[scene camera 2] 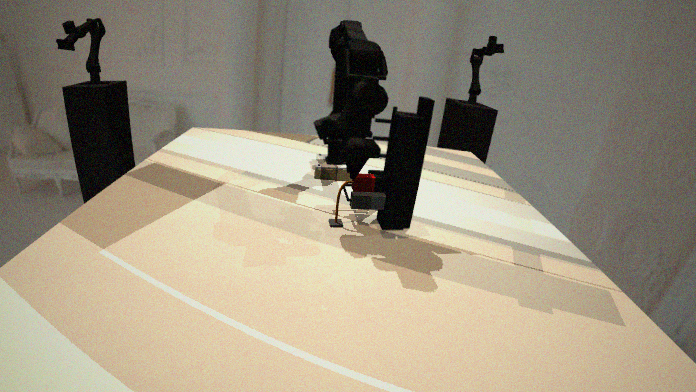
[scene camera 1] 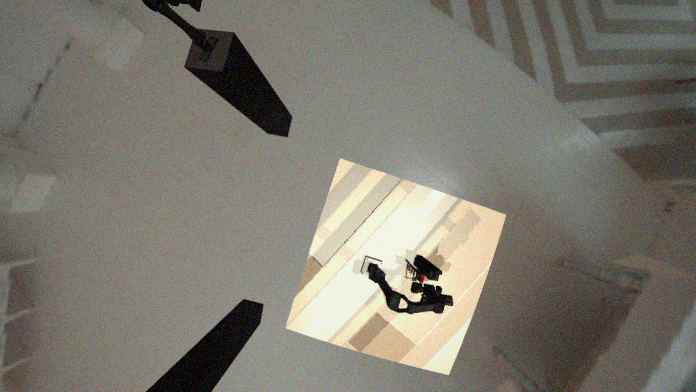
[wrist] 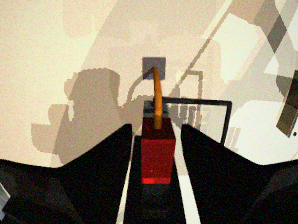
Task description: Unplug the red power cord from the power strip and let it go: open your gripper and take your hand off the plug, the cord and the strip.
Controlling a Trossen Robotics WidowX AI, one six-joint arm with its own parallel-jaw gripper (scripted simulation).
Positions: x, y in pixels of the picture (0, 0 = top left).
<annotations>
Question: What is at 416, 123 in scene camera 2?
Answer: A black power strip.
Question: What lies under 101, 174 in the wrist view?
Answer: My gripper.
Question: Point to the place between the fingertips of my gripper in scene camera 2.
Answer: At 351, 175
</annotations>
